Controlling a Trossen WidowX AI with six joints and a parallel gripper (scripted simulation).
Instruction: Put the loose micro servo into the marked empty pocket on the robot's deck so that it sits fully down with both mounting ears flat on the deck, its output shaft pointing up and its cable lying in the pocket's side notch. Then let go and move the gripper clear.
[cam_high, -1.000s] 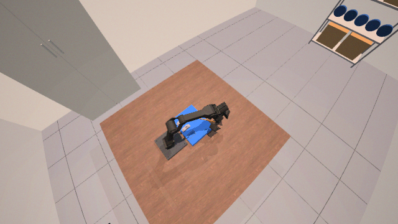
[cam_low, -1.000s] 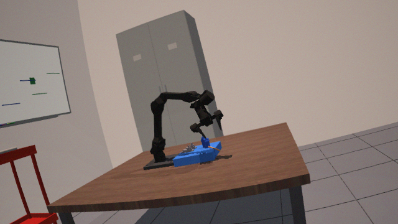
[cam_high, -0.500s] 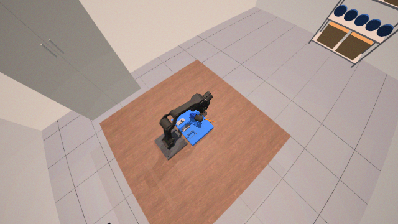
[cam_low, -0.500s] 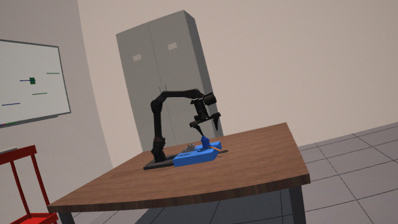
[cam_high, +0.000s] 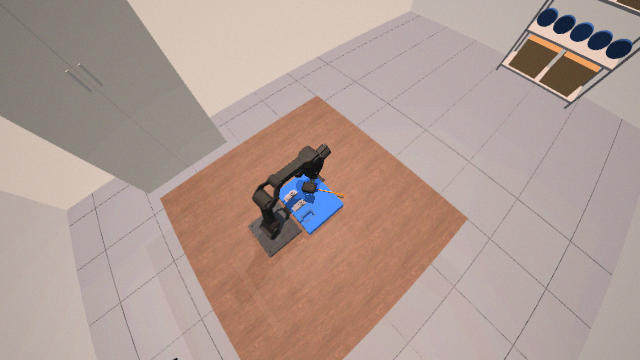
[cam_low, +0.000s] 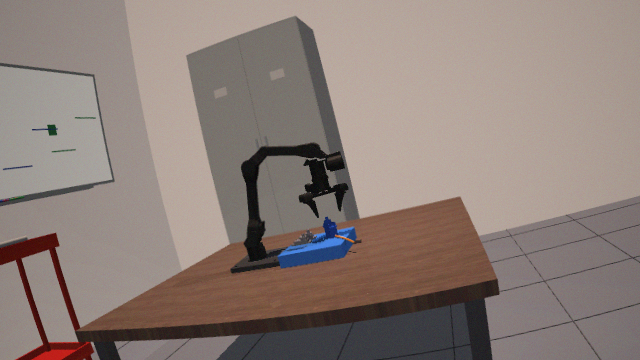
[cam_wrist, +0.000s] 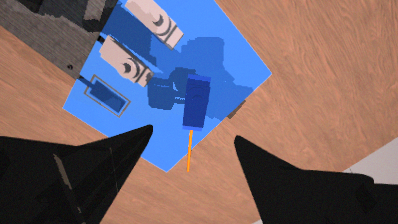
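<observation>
Now: the blue deck 20 mm behind my gripper tip, 20 mm to the right of it and 110 mm below it.
</observation>
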